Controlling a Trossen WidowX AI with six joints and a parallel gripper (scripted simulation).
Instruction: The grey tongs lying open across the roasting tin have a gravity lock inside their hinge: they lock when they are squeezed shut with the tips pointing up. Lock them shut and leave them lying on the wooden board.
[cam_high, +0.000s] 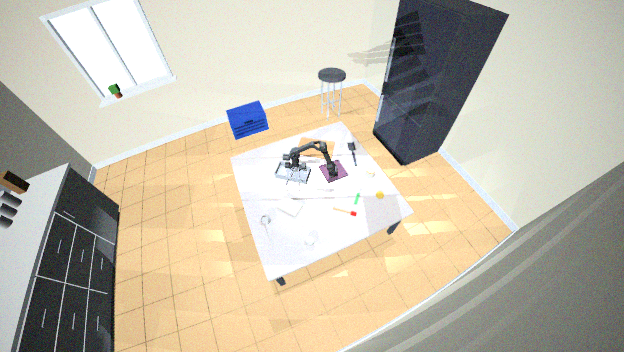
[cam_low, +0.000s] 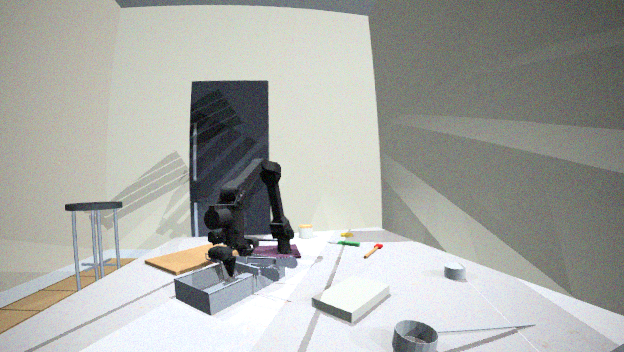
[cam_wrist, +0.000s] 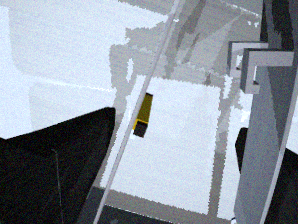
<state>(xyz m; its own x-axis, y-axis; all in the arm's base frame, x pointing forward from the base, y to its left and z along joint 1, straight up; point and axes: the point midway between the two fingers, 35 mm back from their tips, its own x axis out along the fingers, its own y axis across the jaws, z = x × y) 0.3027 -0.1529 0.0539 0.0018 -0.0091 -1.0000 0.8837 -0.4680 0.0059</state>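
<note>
The grey roasting tin is 3 cm ahead of my gripper tip. The rest, counted from my gripper tip: wooden board 29 cm behind, 22 cm to the right, 2 cm below; white block 17 cm ahead, 32 cm to the left, 2 cm below; yellow piece 3 cm to the right, 4 cm above.
</note>
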